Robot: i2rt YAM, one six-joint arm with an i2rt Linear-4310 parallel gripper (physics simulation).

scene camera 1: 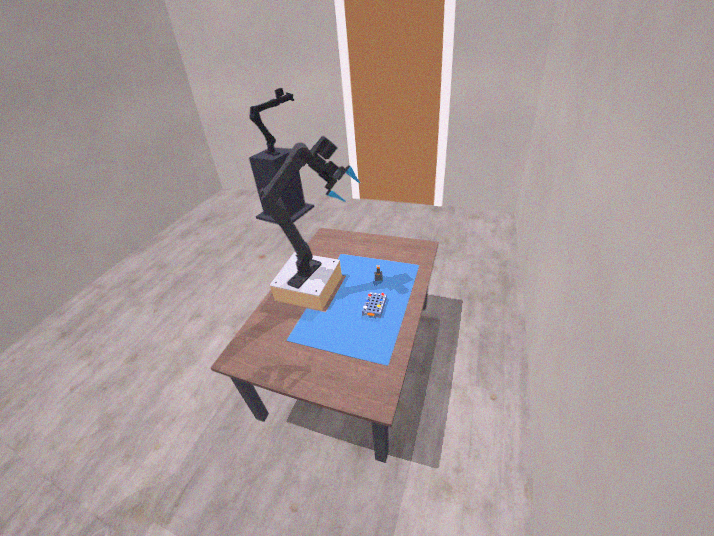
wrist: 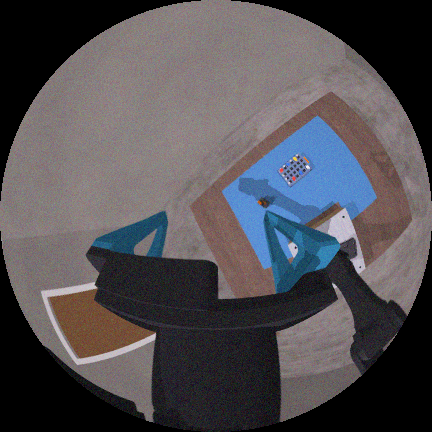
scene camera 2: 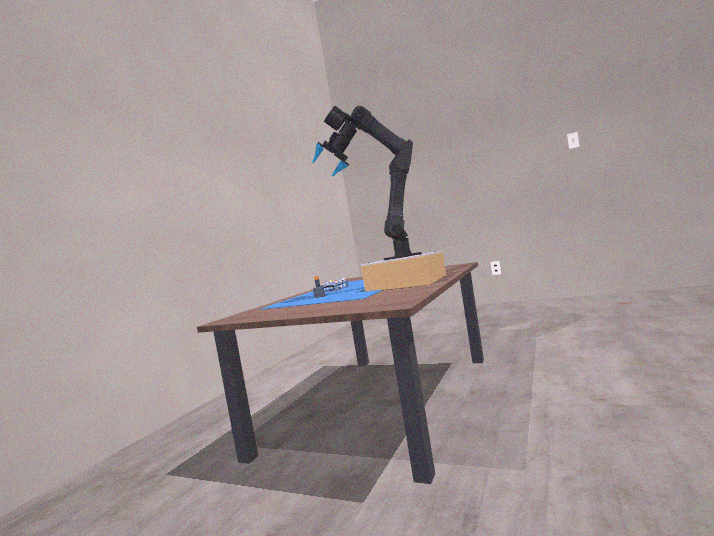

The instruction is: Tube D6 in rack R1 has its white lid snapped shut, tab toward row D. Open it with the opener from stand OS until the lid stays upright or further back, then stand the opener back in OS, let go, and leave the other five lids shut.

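Places are measured from the arm's base along level axes (x left, y up, z ahead), in centimetres.
Pixels of known places: gripper, between the fingertips: (scene camera 1: 352,192) (wrist: 215,215) (scene camera 2: 322,169); arm's base, origin of its link: (scene camera 1: 304,273) (scene camera 2: 403,257).
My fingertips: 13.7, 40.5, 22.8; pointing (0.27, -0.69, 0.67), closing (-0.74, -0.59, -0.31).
For each thing: its middle in the pictures, then the offset to it from my fingertips, as dx, dy, dz. Level surfaces: height alone.
- rack R1, middle of its body: (wrist: 295,168) (scene camera 2: 334,284) (scene camera 1: 374,304) -10.5, -48.6, +13.1
- opener, middle of its body: (scene camera 2: 317,285) (wrist: 261,202) (scene camera 1: 378,272) +8.5, -46.2, +5.6
- blue mat, height of its surface: dy -50.7
- wooden table, height of its surface: dy -51.0
The rack R1 (scene camera 1: 374,304) (scene camera 2: 334,284) (wrist: 295,170) stands on the blue mat with several small coloured lids in it; tube D6 and the state of its lid are too small to tell. The dark stand OS (scene camera 1: 378,278) (scene camera 2: 318,292) (wrist: 265,202) stands on the mat beside the rack. The opener (scene camera 1: 378,268) (scene camera 2: 316,279) (wrist: 260,202) is upright in it, with an orange top. My gripper (scene camera 1: 351,189) (scene camera 2: 322,168) (wrist: 215,215) is wide open and empty, high above the table and well apart from both.
The blue mat (scene camera 1: 346,340) (scene camera 2: 288,303) (wrist: 345,185) lies on the wooden table (scene camera 1: 346,398) (scene camera 2: 369,311) (wrist: 212,227). The arm's base is on a box with a white top (scene camera 1: 331,267) (wrist: 352,227). A dark pedestal (scene camera 1: 279,178) with another small arm stands behind the table in the first scene view.
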